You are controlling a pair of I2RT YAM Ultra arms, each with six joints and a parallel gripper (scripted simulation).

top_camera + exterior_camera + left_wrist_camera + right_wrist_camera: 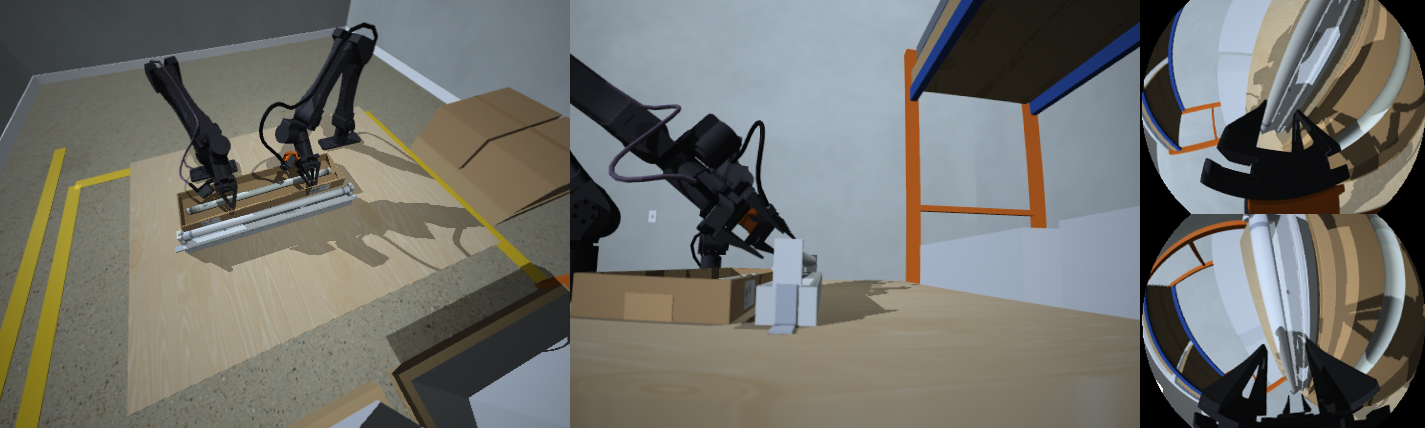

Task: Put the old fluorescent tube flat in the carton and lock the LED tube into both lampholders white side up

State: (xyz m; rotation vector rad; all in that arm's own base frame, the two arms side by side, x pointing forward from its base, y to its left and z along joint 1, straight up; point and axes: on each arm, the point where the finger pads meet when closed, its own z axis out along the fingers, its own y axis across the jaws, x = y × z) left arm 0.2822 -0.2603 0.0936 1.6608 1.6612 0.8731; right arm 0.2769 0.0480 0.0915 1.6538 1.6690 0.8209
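The LED tube lies 50 mm ahead of my right hand, 120 mm to the left of it and 20 mm below it. From my right hand the other things lie so: brown carton (90 mm behind, 130 mm to the left, 70 mm below); then white fixture (50 mm ahead, 120 mm to the left, 40 mm below); then old fluorescent tube (90 mm behind, 130 mm to the left, 70 mm below).
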